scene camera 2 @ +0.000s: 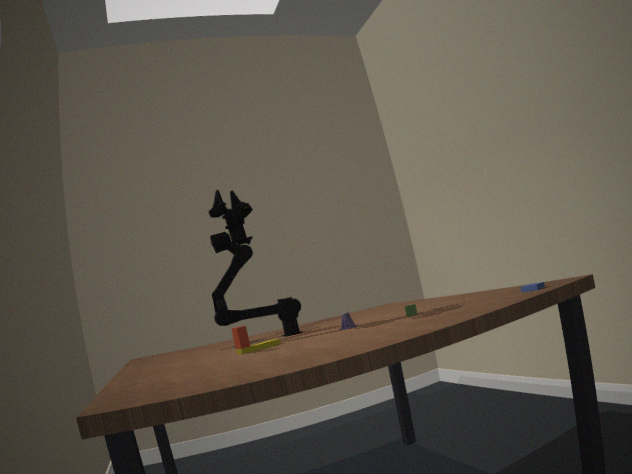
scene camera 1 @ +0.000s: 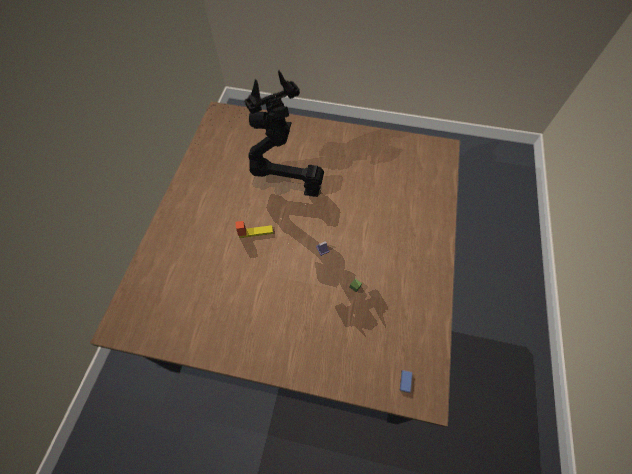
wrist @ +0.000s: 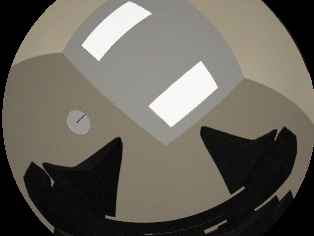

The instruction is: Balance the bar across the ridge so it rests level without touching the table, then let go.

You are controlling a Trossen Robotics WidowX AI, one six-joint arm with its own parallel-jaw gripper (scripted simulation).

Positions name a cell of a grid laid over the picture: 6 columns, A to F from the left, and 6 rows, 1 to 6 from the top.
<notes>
The gripper (scene camera 1: C1) is open and holds nothing.
The gripper also shows in scene camera 2 (scene camera 2: C3) and in the wrist view (wrist: D4).
</notes>
